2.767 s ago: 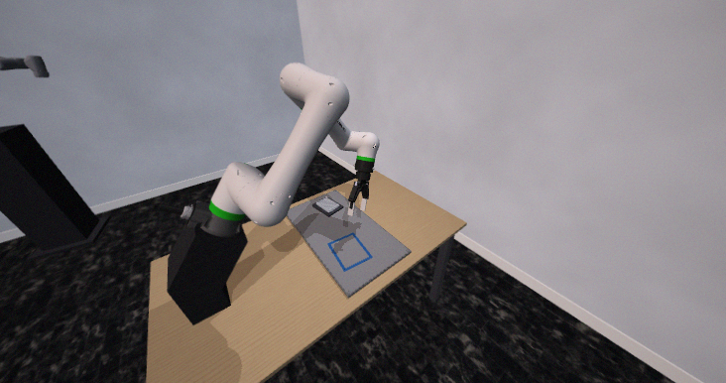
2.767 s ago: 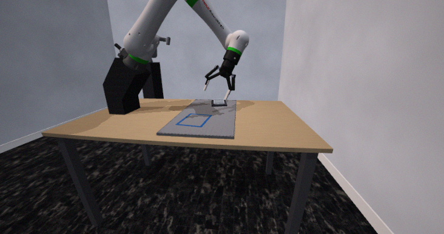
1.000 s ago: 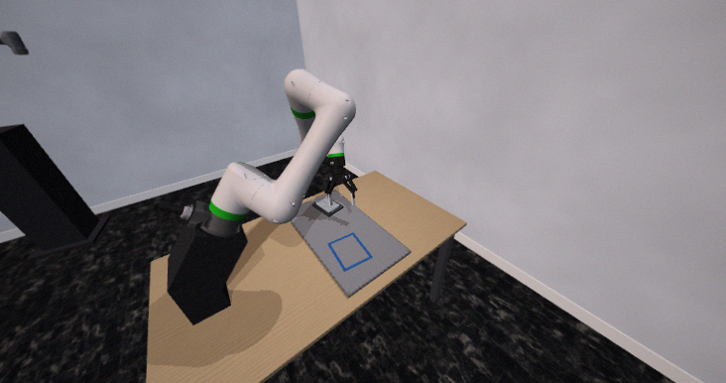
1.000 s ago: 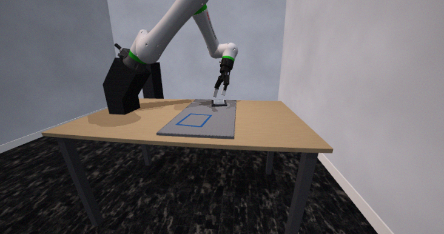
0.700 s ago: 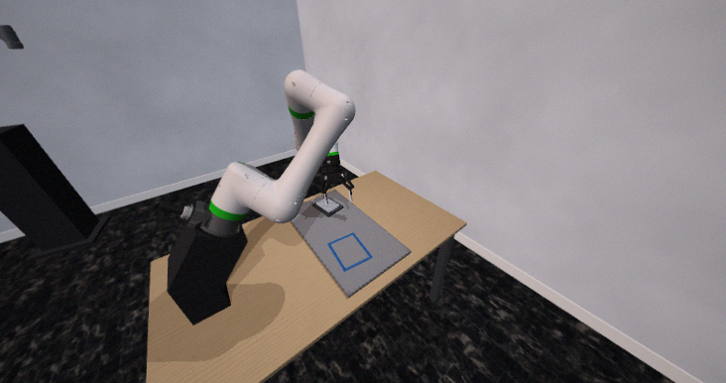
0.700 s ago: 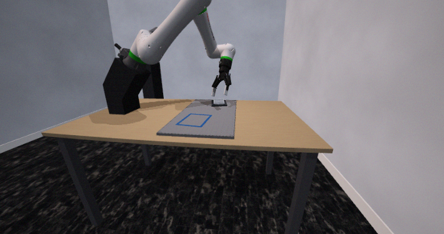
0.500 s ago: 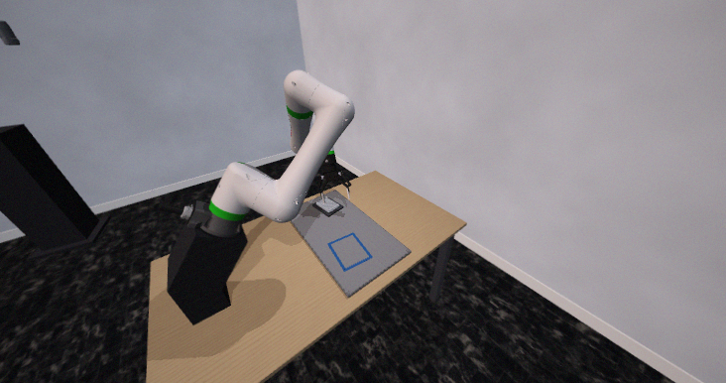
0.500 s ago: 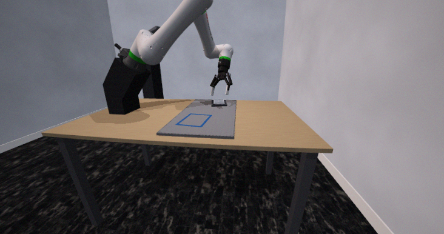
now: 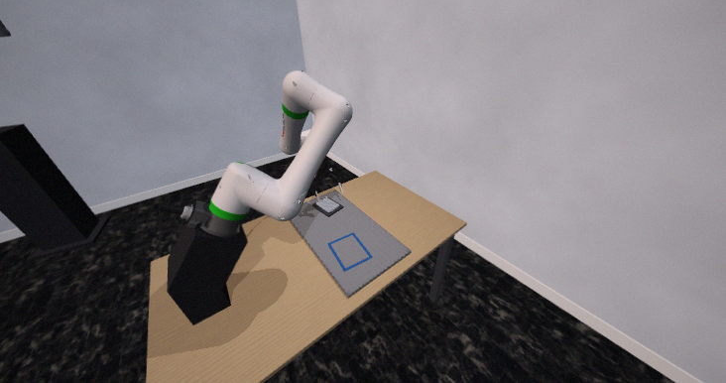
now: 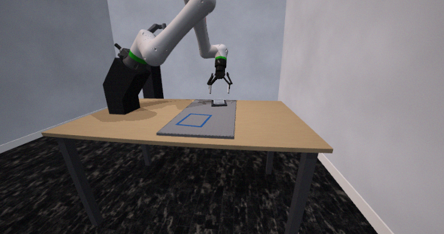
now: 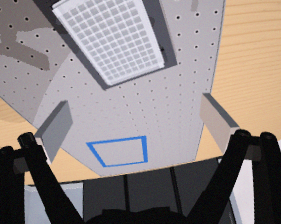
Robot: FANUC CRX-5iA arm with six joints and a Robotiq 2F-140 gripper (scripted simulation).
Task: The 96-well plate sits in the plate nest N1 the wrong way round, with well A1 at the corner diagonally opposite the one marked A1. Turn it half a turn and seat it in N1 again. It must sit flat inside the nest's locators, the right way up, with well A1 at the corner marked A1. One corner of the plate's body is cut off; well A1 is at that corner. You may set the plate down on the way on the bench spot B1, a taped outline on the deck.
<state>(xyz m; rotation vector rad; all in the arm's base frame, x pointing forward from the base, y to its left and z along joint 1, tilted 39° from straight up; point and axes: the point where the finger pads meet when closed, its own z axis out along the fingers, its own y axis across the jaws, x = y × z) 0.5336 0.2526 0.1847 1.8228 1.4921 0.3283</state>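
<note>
Right now the white 96-well plate is 9 cm below my hand, 4 cm to the left of it and 1 cm behind it. The rest, counted from my hand: dark plate nest N1 (10 cm below, 4 cm to the left, 1 cm behind); A1 label (12 cm to the left, 9 cm below, 1 cm ahead).
</note>
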